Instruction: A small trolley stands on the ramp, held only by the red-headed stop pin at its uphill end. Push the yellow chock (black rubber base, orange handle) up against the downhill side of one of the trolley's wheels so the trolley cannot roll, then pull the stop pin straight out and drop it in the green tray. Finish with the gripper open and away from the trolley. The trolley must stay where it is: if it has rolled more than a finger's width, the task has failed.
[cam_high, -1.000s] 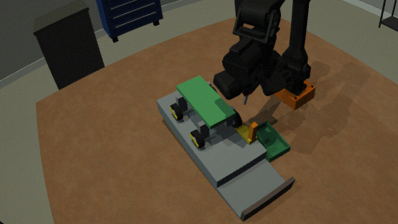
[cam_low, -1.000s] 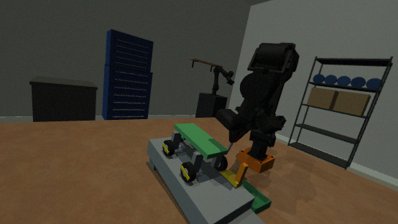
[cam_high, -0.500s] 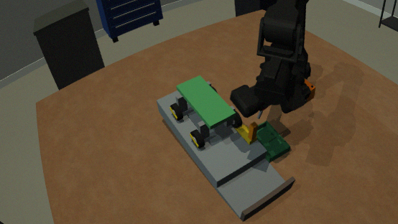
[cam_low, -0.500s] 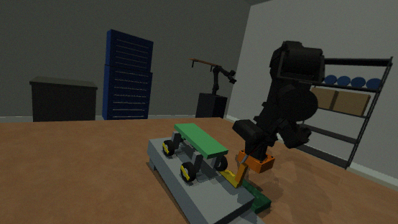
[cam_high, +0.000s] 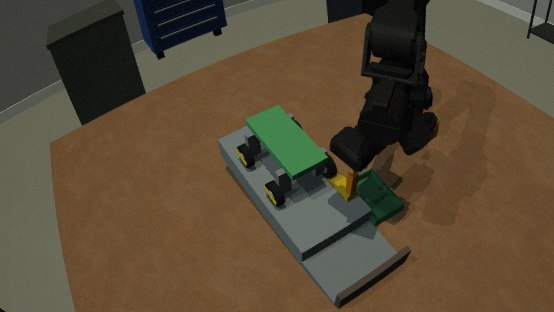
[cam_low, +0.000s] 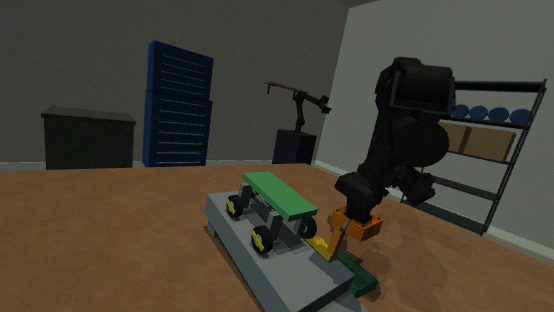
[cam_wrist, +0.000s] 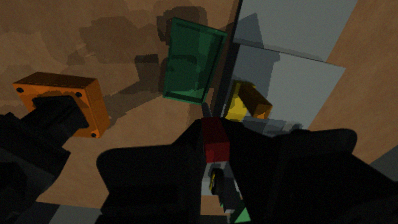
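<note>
Right now my gripper tip is right at the red-headed stop pin. Also, from my gripper tip: green tray 2 cm behind, 14 cm below; trolley 9 cm ahead, 13 cm to the right, 2 cm below; yellow chock 4 cm ahead, 2 cm to the right, 5 cm below.
</note>
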